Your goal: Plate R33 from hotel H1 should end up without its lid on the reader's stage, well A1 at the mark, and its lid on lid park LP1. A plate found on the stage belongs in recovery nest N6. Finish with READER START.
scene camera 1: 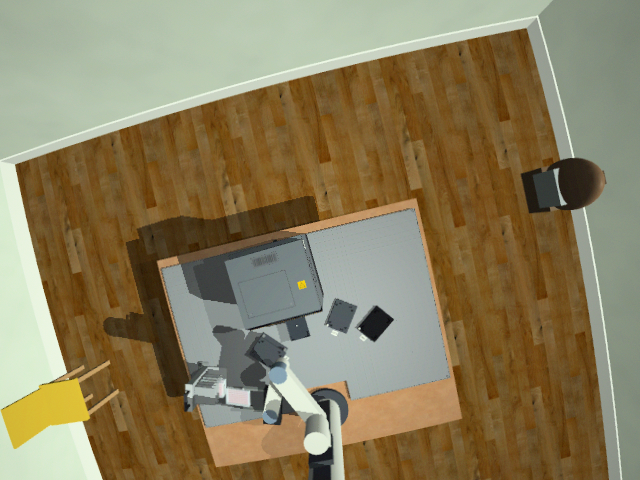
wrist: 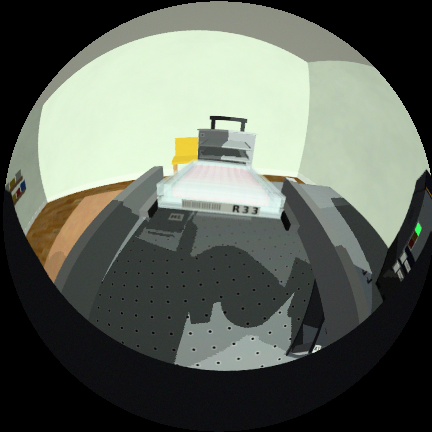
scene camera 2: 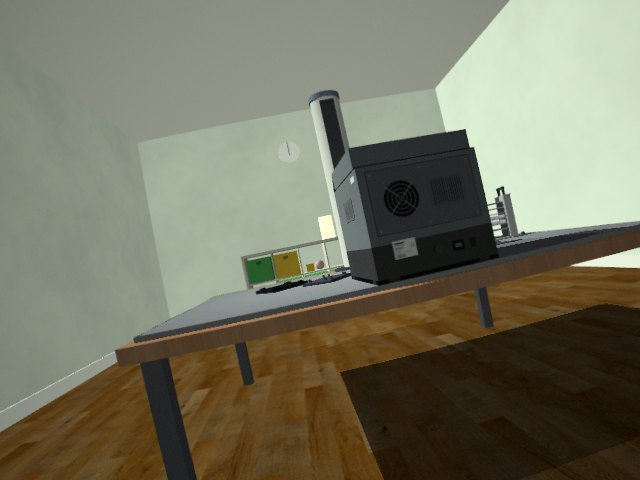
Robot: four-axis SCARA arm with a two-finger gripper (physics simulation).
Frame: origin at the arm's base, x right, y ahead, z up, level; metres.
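Where they show: gripper, fingertip midpoint: [scene camera 1: 243, 398] [wrist: 222, 178]; arm's base, link origin: [scene camera 1: 326, 408].
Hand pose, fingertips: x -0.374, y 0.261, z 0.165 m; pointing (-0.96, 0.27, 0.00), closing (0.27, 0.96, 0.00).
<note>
Each offset is from my fingertips to the top centre of the thing. "*": to the spot under its first point.
Plate R33 @(dx -0.030, dy +0.007, dz +0.008 m) [scene camera 1: 238, 396] [wrist: 222, 186] is a clear plate with pink wells; its label faces the wrist camera. Its layered clear rim looks like a lid on top. My gripper [scene camera 1: 249, 398] [wrist: 222, 178] is shut on the plate, one finger on each side, and holds it level above the bench. Hotel H1 [scene camera 2: 510, 214] [wrist: 227, 137], a grey rack with a black handle, stands beyond the plate; the plate hides its lower slots. The reader @(dx +0.345, dy +0.561, dz +0.197 m) [scene camera 1: 273, 284] [scene camera 2: 413, 206] is a big dark grey box. Its stage does not show.
A low dark nest @(* dx -0.110, dy -0.085, dz -0.152 m) [wrist: 162, 231] with a small label lies below the plate at the left. Dark holders @(* dx +0.582, dy +0.264, dz -0.142 m) [scene camera 1: 341, 315] @(* dx +0.752, dy +0.179, dz -0.140 m) [scene camera 1: 375, 323] lie right of the reader; a small block @(dx +0.355, dy +0.319, dz -0.021 m) [scene camera 1: 298, 328] and another dark holder @(dx +0.149, dy +0.163, dz -0.082 m) [scene camera 1: 266, 349] lie near its front, the latter close to the arm.
</note>
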